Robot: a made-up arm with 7 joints.
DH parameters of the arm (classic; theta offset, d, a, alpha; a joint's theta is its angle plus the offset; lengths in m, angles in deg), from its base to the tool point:
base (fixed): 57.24 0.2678 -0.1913 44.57
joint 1: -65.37 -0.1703 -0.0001 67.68
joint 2: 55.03 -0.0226 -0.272 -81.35
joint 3: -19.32 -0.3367 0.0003 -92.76
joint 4: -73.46 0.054 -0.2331 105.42
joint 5: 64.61 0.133 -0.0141 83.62
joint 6: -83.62 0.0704 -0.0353 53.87
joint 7: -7.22 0.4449 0.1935 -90
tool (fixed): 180 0.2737 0 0
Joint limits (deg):
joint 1: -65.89..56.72
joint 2: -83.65..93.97
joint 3: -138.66..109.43
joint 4: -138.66..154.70
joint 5: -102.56..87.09
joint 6: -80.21..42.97
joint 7: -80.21..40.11
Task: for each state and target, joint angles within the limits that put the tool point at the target. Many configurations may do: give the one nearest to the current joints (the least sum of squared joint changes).
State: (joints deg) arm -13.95 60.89 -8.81 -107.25 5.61 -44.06 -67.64
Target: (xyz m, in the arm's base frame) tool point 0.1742 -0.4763 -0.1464
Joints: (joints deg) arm 11.86 68.71 7.82 -105.74 7.99 -31.67 -64.87
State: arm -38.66 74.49 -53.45 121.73 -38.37 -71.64 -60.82
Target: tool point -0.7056 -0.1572 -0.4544
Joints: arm -41.29 69.76 -51.95 119.08 -37.42 -69.48 -58.43
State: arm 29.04 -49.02 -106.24 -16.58 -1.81 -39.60 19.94
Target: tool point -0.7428 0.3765 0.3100
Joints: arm 4.13 -48.84 -119.97 -20.90 -13.34 -45.90 24.32
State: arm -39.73 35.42 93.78 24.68 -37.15 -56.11 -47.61
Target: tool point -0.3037 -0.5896 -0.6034
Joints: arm -33.59 -7.84 94.71 10.04 -43.90 -36.95 -49.48
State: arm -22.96 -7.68 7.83 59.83 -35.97 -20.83 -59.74
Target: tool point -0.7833 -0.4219 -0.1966
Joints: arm -31.42 -18.01 16.62 57.39 -1.74 -20.03 -40.92
